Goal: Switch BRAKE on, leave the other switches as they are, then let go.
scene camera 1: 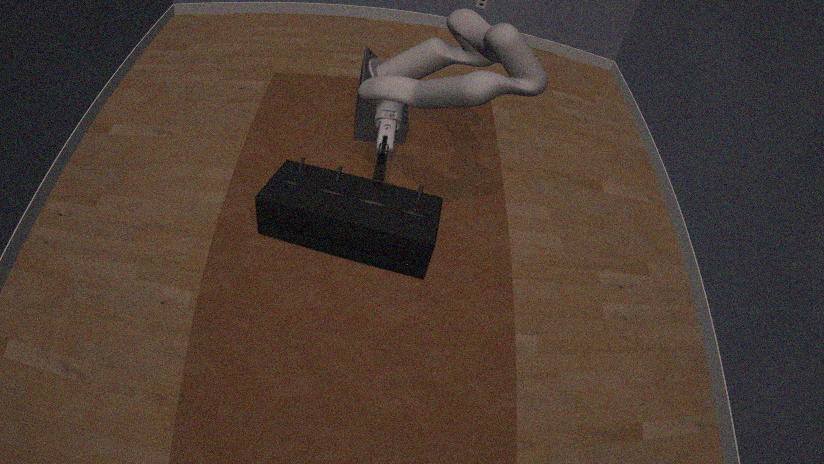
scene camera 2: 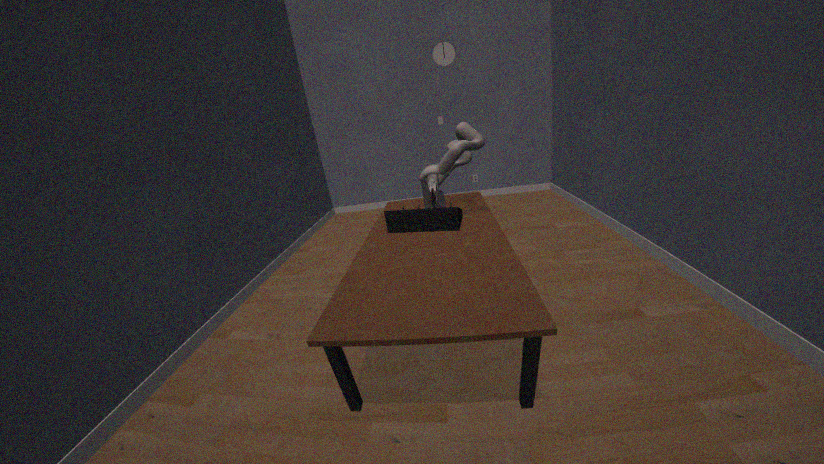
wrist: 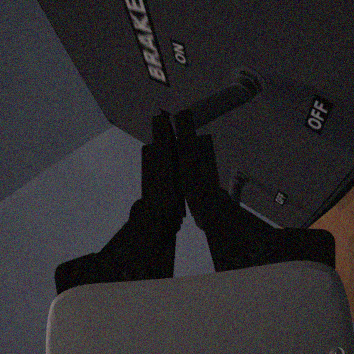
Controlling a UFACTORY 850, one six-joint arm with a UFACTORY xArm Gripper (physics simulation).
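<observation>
The black switch box (scene camera 1: 345,230) (scene camera 2: 423,220) stands on the table. In the wrist view the BRAKE label (wrist: 148,47) is beside an ON label (wrist: 179,52), with an OFF label (wrist: 318,114) farther right. The BRAKE lever (wrist: 222,104) sticks up from its pivot between ON and OFF; its tip is hidden behind the fingertips, and the gripper hides it in scene camera 1. My gripper (wrist: 177,131) (scene camera 1: 378,177) is shut and holds nothing. Its fingertips are at the lever's free end, on the ON-label side; I cannot tell whether they touch.
Other levers (scene camera 1: 301,164) (scene camera 1: 339,173) stand left of my gripper in scene camera 1, and another lever (scene camera 1: 420,193) stands to its right. In the wrist view a neighbouring lever (wrist: 237,183) is partly behind a finger. The brown table (scene camera 1: 345,357) (scene camera 2: 432,288) carries the box and arm.
</observation>
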